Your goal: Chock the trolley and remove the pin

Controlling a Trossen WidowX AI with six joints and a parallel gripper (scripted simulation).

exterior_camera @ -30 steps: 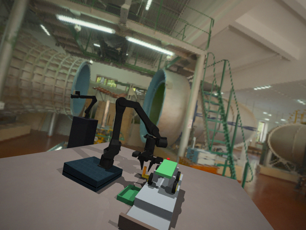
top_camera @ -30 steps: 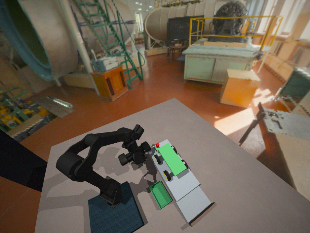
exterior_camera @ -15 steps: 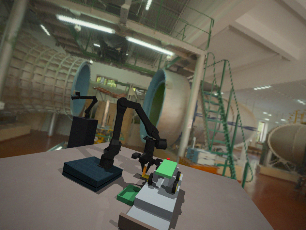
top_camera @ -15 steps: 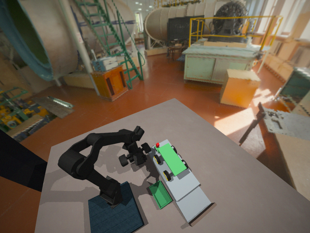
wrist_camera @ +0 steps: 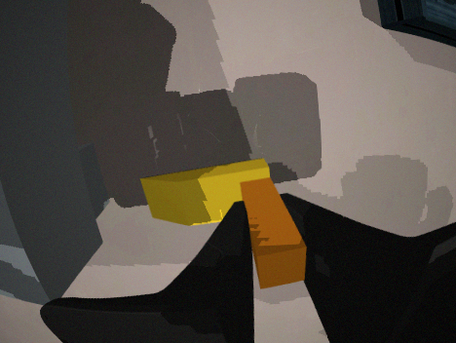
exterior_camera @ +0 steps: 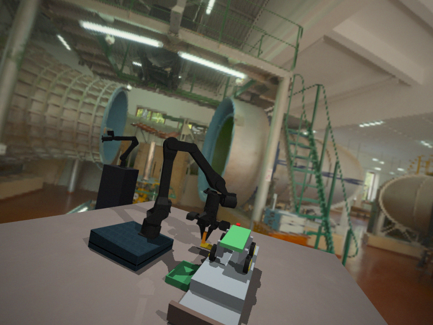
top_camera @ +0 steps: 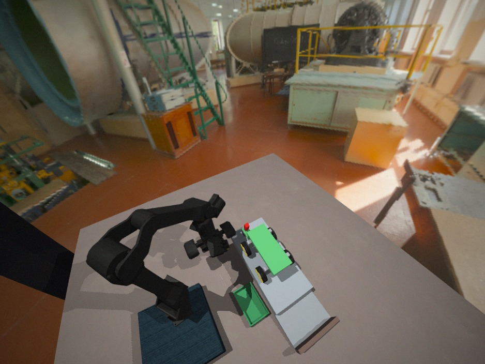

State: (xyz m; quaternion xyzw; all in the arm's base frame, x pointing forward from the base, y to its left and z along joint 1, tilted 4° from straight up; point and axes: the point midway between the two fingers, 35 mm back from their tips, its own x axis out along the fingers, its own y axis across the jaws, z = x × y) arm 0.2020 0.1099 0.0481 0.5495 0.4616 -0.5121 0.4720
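Right now the green tray is 1 cm behind my gripper tip, 23 cm to the right of it and 5 cm below it. Also, from my gripper tip: grey ramp (13 cm ahead, 17 cm to the right); red-headed stop pin (13 cm ahead, 5 cm to the right, 8 cm above); yellow chock (2 cm ahead, 1 cm below).
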